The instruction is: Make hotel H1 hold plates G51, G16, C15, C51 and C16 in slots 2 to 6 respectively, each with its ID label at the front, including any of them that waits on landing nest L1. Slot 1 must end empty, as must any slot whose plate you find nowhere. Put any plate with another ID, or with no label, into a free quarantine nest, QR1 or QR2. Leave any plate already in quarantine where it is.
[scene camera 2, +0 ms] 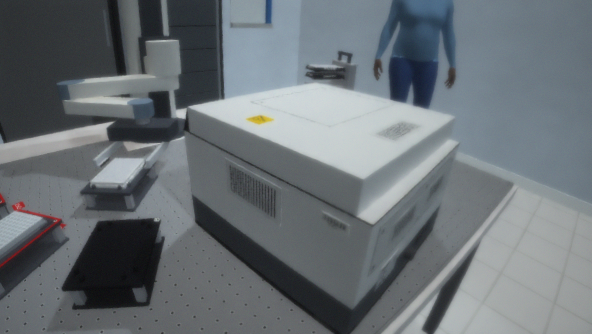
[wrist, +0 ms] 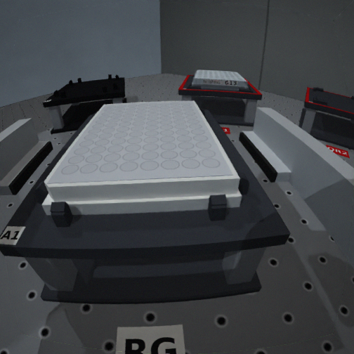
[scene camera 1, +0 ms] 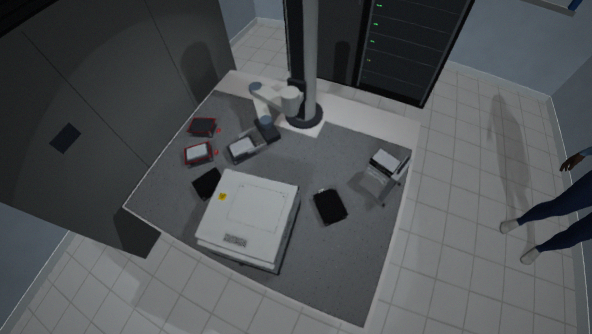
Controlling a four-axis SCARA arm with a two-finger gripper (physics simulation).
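Seen in the pictures: gripper, fingertip midpoint: [scene camera 2: 120, 164] [scene camera 1: 243, 144]; arm's base, link origin: [scene camera 1: 304, 114].
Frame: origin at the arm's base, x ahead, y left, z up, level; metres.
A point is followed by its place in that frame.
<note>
A white plate [wrist: 140, 140] [scene camera 1: 242, 147] {x 0.427, y -0.203, z 0.077 m} [scene camera 2: 119, 172] {x 0.440, y -0.218, z 0.077 m} sits flat on the dark nest marked RG [wrist: 145, 236] [scene camera 2: 90, 190] {x 0.462, y -0.290, z 0.063 m}. No ID label shows on its side facing the wrist camera. My gripper [wrist: 143, 125] [scene camera 1: 250, 142] {x 0.409, y -0.207, z 0.083 m} [scene camera 2: 124, 163] {x 0.409, y -0.207, z 0.083 m} is open, its fingers apart from the plate on both sides. A plate labelled G13 [wrist: 220, 79] [scene camera 1: 198, 151] {x 0.552, y -0.441, z 0.077 m} sits in the red-rimmed quarantine nest QR1 [wrist: 220, 93]. Quarantine nest QR2 [wrist: 330, 100] [scene camera 1: 202, 126] {x 0.375, y -0.546, z 0.063 m} is empty. The hotel [scene camera 1: 404, 167] {x 0.343, y 0.647, z 0.270 m} stands at the right with a white plate [scene camera 1: 385, 161] {x 0.334, y 0.557, z 0.253 m} in its upper part; its lower slots and labels are unclear.
A big white instrument [scene camera 1: 250, 215] {x 0.811, y 0.107, z 0.267 m} [scene camera 2: 280, 160] {x 0.881, y -0.081, z 0.246 m} stands at the middle front. An empty black nest [scene camera 1: 206, 184] {x 0.710, y -0.277, z 0.063 m} [scene camera 2: 117, 255] {x 0.711, y -0.280, z 0.063 m} [wrist: 85, 91] is left of it, and another black nest [scene camera 1: 330, 206] {x 0.564, y 0.381, z 0.063 m} is right of it. A person [scene camera 2: 415, 50] stands beyond the table.
</note>
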